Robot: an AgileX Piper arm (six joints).
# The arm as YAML. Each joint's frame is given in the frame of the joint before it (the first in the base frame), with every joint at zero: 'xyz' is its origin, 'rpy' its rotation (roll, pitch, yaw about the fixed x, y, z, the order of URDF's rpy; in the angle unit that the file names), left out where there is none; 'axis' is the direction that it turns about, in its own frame. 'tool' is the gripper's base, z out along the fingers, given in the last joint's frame.
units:
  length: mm
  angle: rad
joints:
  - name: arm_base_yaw
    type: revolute
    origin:
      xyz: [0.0, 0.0, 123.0]
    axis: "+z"
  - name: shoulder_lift
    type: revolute
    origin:
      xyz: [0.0, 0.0, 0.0]
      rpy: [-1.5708, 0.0, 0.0]
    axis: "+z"
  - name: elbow
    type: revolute
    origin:
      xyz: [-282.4, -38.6, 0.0]
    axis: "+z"
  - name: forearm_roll
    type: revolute
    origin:
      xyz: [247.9, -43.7, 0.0]
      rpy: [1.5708, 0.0, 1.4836]
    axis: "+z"
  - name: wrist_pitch
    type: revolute
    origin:
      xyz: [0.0, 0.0, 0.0]
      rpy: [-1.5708, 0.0, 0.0]
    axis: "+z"
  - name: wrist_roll
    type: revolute
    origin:
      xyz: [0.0, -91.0, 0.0]
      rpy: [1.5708, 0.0, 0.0]
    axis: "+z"
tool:
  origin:
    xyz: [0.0, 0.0, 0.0]
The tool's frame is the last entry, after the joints.
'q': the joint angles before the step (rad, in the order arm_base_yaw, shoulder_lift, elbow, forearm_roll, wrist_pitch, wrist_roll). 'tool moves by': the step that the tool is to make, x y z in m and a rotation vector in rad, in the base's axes. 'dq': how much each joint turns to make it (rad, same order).
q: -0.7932 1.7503 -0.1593 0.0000 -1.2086 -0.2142
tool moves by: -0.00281 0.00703 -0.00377 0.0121 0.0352 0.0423
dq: -0.0022 0.0000 0.0240 -0.0400 0.0096 -0.0150
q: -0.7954 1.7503 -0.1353 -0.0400 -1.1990 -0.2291
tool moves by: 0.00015 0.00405 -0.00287 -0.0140 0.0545 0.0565
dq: -0.0033 0.0001 0.0066 -0.0435 0.0243 -0.0485
